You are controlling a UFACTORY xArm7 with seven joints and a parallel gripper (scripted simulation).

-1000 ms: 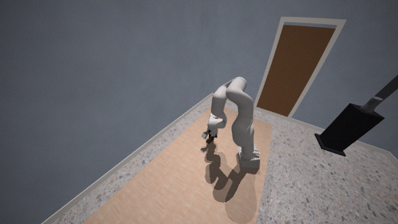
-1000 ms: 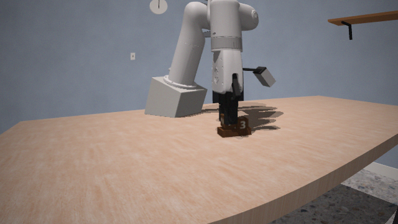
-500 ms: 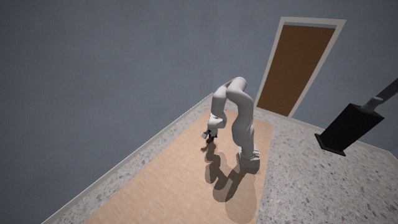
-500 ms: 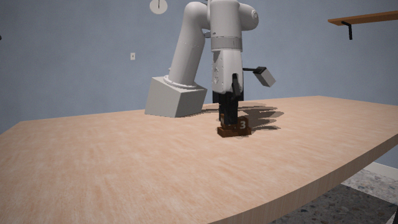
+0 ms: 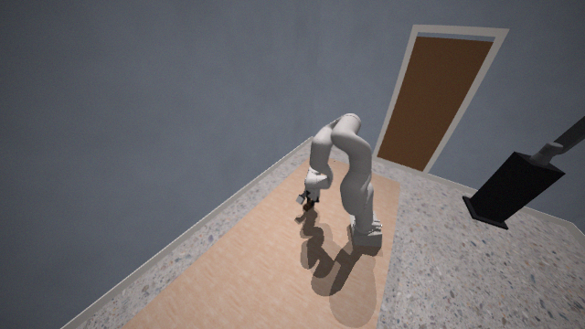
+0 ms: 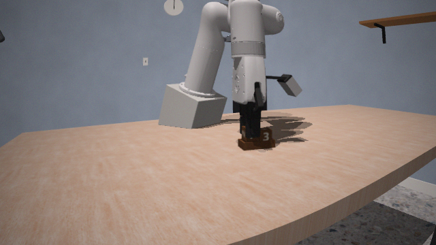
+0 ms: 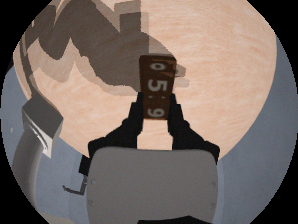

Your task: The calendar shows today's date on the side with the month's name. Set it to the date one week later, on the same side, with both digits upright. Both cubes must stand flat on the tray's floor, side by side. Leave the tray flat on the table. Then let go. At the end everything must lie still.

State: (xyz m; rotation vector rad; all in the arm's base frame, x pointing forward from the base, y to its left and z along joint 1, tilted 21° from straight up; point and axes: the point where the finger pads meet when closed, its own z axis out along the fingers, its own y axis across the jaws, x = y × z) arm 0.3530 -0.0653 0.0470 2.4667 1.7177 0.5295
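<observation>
Now: hand 20 mm to the right of the brown wooden tray and 40 mm above it. Round my hand: cube: 10 mm below.
</observation>
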